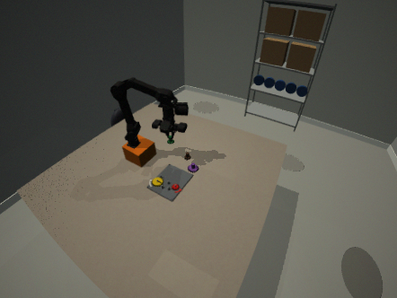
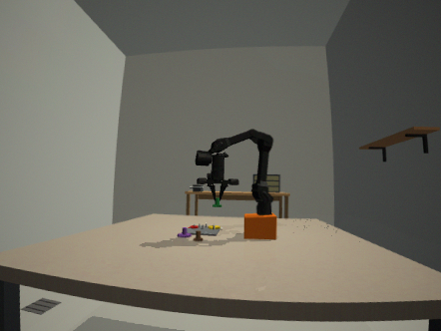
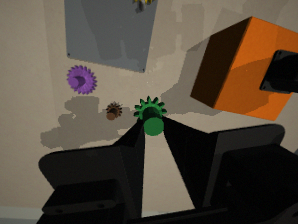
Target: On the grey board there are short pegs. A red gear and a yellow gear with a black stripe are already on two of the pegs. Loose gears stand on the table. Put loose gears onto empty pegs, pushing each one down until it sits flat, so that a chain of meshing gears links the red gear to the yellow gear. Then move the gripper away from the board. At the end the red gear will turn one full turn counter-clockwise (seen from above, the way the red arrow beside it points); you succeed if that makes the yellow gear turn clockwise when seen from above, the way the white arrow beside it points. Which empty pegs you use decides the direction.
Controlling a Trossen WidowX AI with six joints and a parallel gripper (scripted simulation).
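The red gear lies 13 cm ahead of my gripper tip, 19 cm to the right of it and 15 cm below it. Round my gripper tip: green gear: 1 cm below; then brown gear: 8 cm ahead, 6 cm to the left, 15 cm below; then purple gear: 15 cm ahead, 1 cm to the right, 15 cm below.
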